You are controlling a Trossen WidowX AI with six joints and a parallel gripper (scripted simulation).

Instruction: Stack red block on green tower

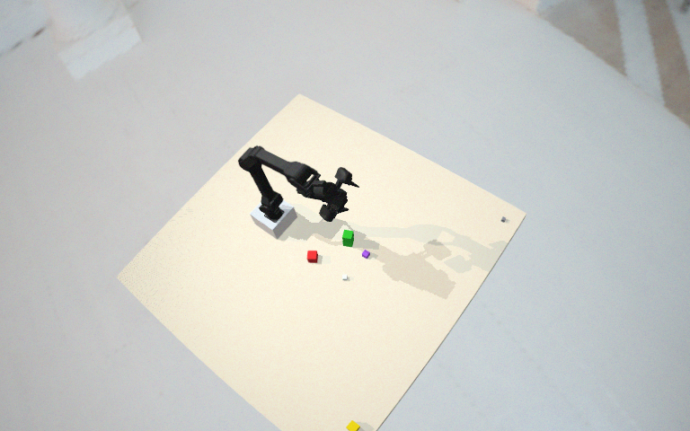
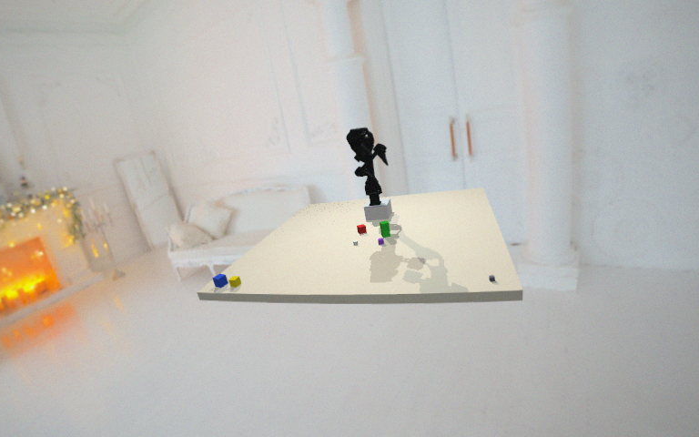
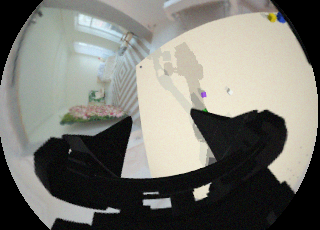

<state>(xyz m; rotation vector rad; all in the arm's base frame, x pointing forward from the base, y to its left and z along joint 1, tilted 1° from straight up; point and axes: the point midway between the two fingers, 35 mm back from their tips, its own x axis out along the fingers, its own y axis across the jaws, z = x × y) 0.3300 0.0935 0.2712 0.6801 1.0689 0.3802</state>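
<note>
Now: gripper tip 12 cm past the red block, 17 cm to the left of it and 31 cm above it. From my gripper tip the other things lie so: green block 4 cm behind, 3 cm to the right, 27 cm below; then small purple cube 5 cm ahead, 4 cm to the right, 32 cm below; then tiny white cube 4 cm ahead, 17 cm to the right, 32 cm below.
</note>
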